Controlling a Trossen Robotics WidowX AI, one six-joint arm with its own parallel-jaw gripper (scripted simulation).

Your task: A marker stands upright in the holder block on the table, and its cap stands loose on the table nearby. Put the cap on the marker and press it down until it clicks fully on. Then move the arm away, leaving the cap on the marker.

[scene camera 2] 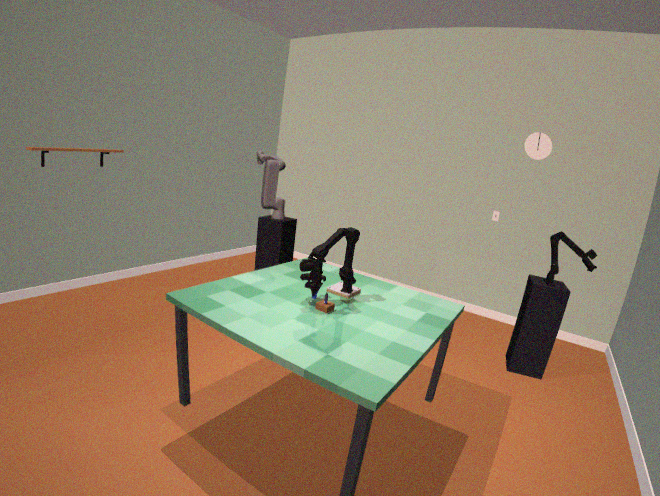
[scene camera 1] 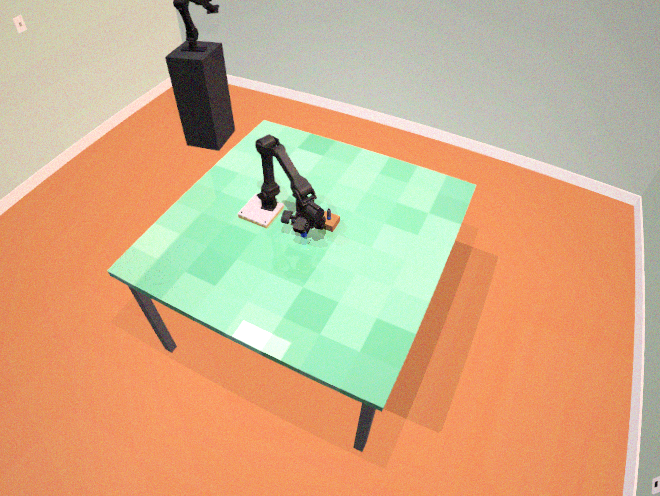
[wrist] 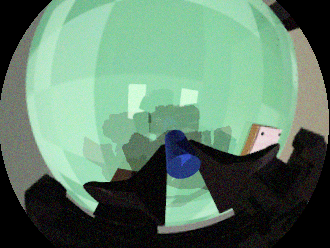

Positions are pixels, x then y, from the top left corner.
Labels:
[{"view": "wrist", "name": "gripper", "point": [177, 145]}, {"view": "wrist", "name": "blue cap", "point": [181, 161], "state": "held by the gripper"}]

